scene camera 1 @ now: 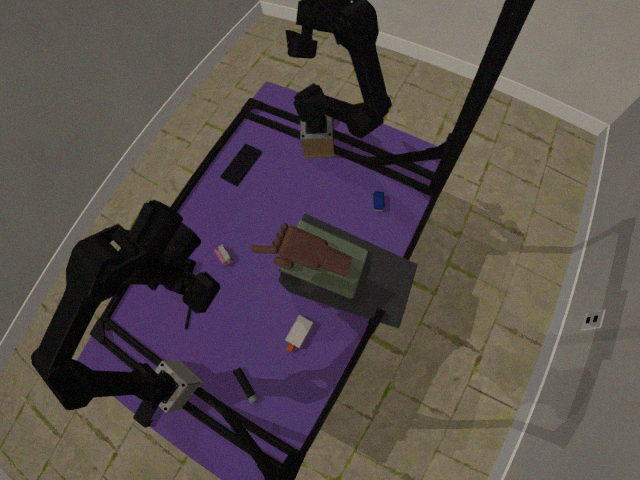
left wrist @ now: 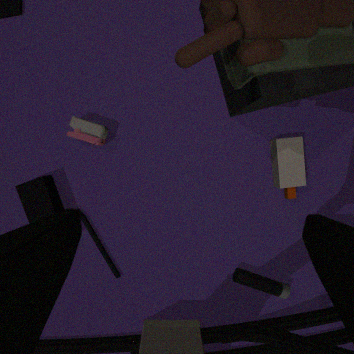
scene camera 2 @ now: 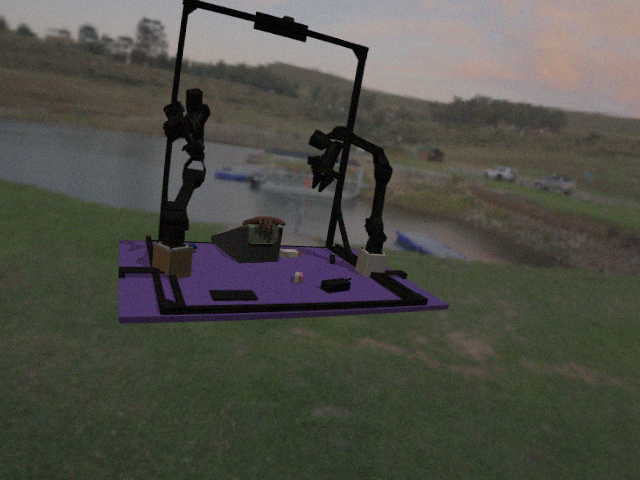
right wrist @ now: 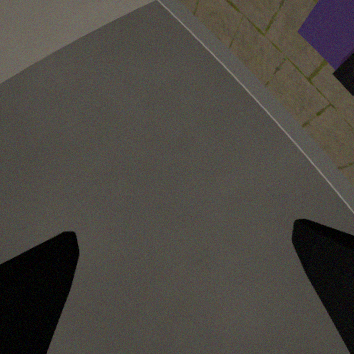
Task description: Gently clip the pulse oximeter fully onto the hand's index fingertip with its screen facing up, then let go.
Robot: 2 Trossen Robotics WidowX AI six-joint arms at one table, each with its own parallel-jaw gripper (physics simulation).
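Where they show: left gripper, between the fingertips: (scene camera 1: 199,270) (left wrist: 194,223) (scene camera 2: 315,190); right gripper, between the fingertips: (scene camera 1: 289,11) (scene camera 2: 176,138) (right wrist: 186,236); left arm's base, origin of its link: (scene camera 1: 163,386) (scene camera 2: 373,251); right arm's base, origin of its link: (scene camera 1: 316,124) (scene camera 2: 173,244).
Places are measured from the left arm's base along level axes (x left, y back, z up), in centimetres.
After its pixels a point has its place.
The pulse oximeter (scene camera 1: 223,254) @(x 13.4, y -38.1, z -7.4 cm) (scene camera 2: 298,277) @(x 16.5, y -38.9, z -7.9 cm) (left wrist: 87,131) @(x 13.5, y -37.8, z -7.4 cm), a small clip with a white half and a pink half, lies on the purple table apart from the hand, seemingly on its side. I cannot make out its screen. The brown hand (scene camera 1: 310,250) @(x -11.5, y -51.3, z 7.8 cm) (scene camera 2: 264,222) @(x -2.4, y -50.9, z 8.2 cm) (left wrist: 295,17) @(x -11.5, y -48.8, z 8.1 cm) rests on a green pad on a dark wedge. Its index finger (scene camera 1: 263,249) (left wrist: 202,47) sticks out past the pad and is bare. My left gripper (left wrist: 194,223) @(x -0.3, y -32.0, z 24.3 cm) (scene camera 2: 318,188) @(x -0.3, y -32.0, z 24.3 cm) is open and empty, high above the table. My right gripper (right wrist: 186,236) @(x 18.8, y -88.6, z 38.0 cm) is open and empty, raised and pointing away from the table.
A black box (scene camera 2: 334,284) @(x 24.3, y -26.9, z -7.2 cm) (left wrist: 40,200) @(x 21.0, y -27.0, z -7.1 cm) with a thin rod (left wrist: 102,245) @(x 11.9, y -19.0, z -10.0 cm) lies near the oximeter. A white box with an orange tab (scene camera 1: 299,331) @(x -18.7, y -33.9, z -7.7 cm) (left wrist: 291,162) @(x -18.7, y -33.8, z -7.7 cm), a black cylinder (scene camera 1: 244,383) @(x -15.1, y -13.2, z -8.0 cm) (left wrist: 257,281) @(x -14.4, y -13.6, z -8.0 cm), a blue block (scene camera 1: 378,200) @(x -14.8, y -78.5, z -7.3 cm) and a black slab (scene camera 1: 241,164) @(x 30.8, y -65.5, z -9.7 cm) (scene camera 2: 232,295) @(x 32.3, y -66.2, z -9.7 cm) lie around the table.
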